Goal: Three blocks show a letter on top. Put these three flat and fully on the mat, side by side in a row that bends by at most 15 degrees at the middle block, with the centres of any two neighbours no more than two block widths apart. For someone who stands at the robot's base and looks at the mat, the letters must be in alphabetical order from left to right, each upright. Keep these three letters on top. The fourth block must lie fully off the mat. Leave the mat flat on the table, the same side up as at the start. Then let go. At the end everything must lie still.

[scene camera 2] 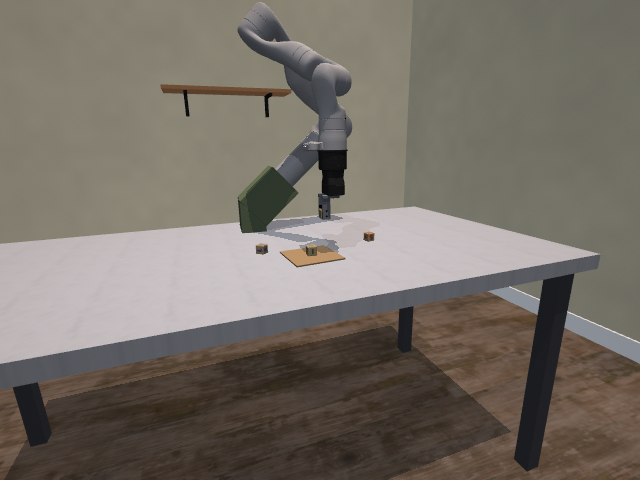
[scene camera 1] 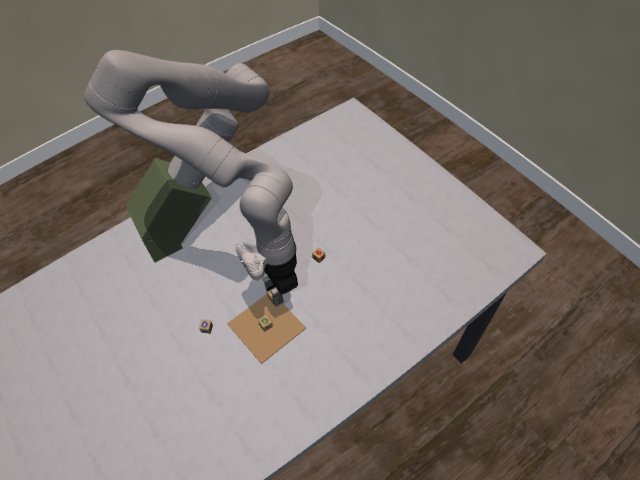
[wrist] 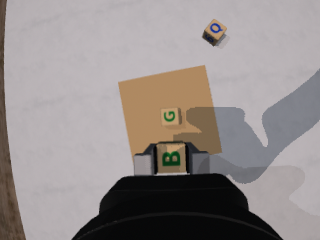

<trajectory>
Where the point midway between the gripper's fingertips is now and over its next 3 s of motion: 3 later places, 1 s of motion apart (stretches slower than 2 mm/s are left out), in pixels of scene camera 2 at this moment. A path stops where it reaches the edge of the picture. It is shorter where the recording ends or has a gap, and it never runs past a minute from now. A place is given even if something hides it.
My gripper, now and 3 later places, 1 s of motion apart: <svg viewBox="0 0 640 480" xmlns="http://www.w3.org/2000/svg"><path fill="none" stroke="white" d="M324 218L324 243L325 252L326 233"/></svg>
</trajectory>
